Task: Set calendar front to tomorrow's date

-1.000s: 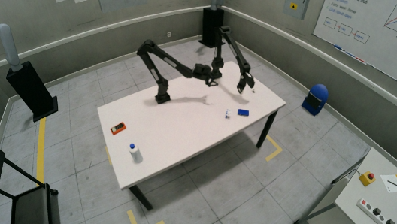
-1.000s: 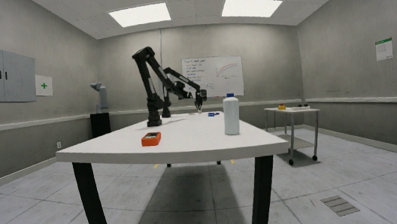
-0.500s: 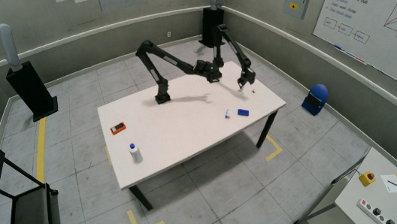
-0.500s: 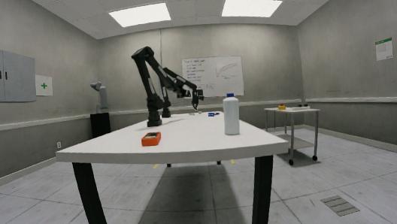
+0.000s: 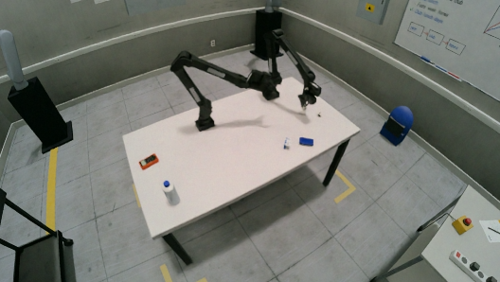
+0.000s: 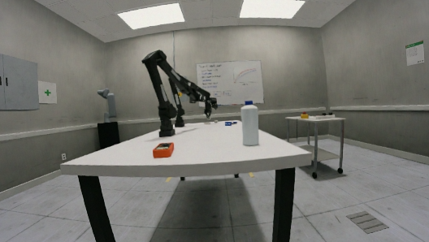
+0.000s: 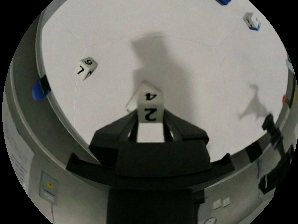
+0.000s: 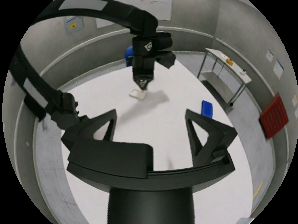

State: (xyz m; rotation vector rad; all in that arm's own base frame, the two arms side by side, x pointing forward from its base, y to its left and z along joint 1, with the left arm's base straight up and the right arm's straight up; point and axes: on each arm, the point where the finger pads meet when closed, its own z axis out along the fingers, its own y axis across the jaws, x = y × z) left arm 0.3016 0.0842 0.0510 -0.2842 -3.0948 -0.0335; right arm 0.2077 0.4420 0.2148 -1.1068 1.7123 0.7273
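My left hand is 20 mm past the calendar tray, 20 mm to the right of it and 70 mm above it. The rest, counted from my left hand: white cube 10 mm ahead, 10 mm below; white bottle 120 mm ahead, 1090 mm to the right, 10 mm above; blue box 230 mm ahead, 200 mm to the right, 60 mm below.
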